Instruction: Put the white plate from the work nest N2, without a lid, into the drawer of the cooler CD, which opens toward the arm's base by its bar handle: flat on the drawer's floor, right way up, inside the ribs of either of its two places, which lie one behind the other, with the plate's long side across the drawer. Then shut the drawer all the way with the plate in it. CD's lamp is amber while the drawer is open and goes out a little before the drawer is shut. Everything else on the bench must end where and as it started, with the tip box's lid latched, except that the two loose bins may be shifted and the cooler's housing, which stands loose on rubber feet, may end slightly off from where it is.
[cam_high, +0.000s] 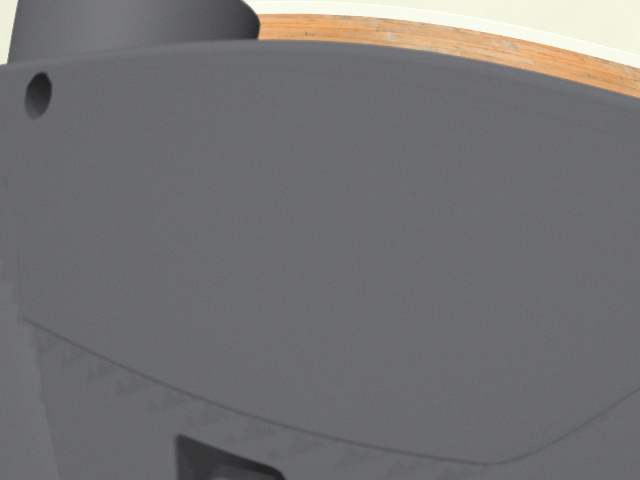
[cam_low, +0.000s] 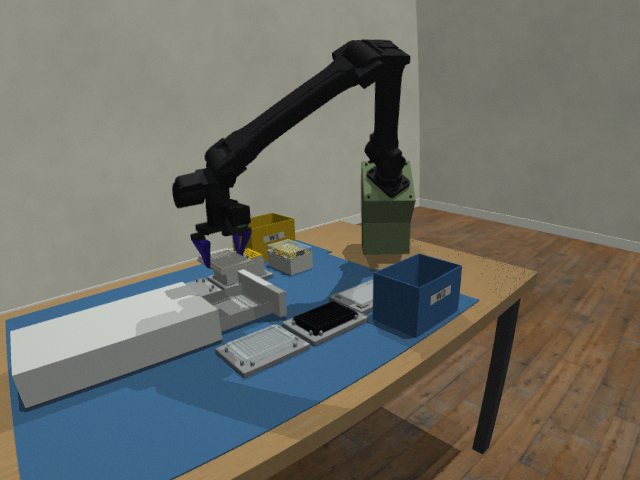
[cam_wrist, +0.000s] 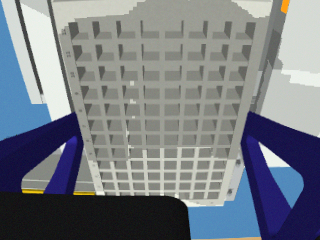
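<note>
The drawer lies 30 mm ahead of my hand, 10 mm to the left of it and 120 mm below it. Round my hand: clear-lidded plate (10 mm behind, 200 mm to the left, 130 mm below); then white plate (right at my hand); then cooler CD (160 mm ahead, 40 mm to the left, 110 mm below).
</note>
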